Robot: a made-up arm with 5 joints.
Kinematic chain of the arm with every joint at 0, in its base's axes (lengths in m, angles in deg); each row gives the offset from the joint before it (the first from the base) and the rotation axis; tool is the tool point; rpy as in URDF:
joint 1: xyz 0 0 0.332 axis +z
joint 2: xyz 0 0 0 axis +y
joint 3: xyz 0.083 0 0.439 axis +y
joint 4: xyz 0.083 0 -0.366 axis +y
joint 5: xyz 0.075 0 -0.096 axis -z
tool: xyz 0 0 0 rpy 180 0 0
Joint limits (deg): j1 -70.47..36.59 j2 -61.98..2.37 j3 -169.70..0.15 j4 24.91..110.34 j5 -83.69..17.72
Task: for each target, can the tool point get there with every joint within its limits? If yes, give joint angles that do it. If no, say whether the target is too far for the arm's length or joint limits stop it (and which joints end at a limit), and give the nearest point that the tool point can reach.
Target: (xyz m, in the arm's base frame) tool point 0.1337 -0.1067 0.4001
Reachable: yes | joints -38.59 -22.33 -13.28 82.83 -46.75
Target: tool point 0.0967 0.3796 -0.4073
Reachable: no: joint limits stop it (at a limit: joint 1, joint 2, joint 3) | nearest point 0.1511 0.1122 0.2778 | short by 0.737 m
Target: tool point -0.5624 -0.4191 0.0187
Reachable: no: joint limits stop it (at a limit: joint 1, joint 2, joint 3) | nearest point 0.0603 -0.1700 0.2767 | short by 0.719 m
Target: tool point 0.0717 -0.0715 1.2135
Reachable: yes | joints -44.90 -13.69 -150.67 82.58 -48.73
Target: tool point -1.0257 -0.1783 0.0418
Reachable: no: too far | nearest point -0.7856 -0.1366 0.8253 | short by 0.820 m
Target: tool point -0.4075 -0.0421 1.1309
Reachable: yes | joints 5.90 -56.17 -125.31 40.03 -48.49
